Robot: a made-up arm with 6 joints.
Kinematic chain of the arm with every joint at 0, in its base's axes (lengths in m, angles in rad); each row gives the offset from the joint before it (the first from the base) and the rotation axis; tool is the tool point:
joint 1: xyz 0 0 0.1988 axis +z
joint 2: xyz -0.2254 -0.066 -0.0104 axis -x
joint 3: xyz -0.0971 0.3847 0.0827 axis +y
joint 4: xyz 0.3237 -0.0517 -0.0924 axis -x
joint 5: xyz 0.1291 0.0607 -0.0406 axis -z
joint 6: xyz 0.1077 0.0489 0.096 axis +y
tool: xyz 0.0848 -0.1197 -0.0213
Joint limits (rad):
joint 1: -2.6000..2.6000
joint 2: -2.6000..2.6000
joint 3: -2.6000..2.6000
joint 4: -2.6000..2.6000
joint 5: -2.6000..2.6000
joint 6: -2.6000..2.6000
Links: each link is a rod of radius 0.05 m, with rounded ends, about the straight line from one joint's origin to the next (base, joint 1, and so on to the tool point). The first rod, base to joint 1, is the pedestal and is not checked.
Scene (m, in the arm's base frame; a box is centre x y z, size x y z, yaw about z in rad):
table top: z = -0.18
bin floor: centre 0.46 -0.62 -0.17 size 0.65 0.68 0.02 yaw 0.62
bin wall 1: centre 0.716 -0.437 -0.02 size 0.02 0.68 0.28 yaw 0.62
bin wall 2: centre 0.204 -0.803 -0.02 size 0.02 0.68 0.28 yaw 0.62
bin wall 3: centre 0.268 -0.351 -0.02 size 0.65 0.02 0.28 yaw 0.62
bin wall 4: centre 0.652 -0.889 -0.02 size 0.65 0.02 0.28 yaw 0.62
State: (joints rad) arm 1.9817 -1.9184 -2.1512 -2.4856 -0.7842 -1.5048
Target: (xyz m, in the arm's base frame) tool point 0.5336 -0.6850 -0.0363
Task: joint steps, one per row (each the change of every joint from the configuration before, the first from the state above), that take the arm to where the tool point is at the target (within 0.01 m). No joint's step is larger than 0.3 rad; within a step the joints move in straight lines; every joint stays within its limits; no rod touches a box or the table.
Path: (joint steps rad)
1: -0.1361 0.2136 -0.0660 -0.0475 0.2416 -0.0086
2: -0.1361 0.2136 -0.0660 -0.0476 0.2416 -0.0087
3: -0.1111 -0.2196 0.0363 0.0598 -0.2516 -0.0037
4: -0.1112 -0.2197 0.0363 0.0597 -0.2515 -0.0036
5: -0.1111 -0.2197 0.0363 0.0597 -0.2516 -0.0037

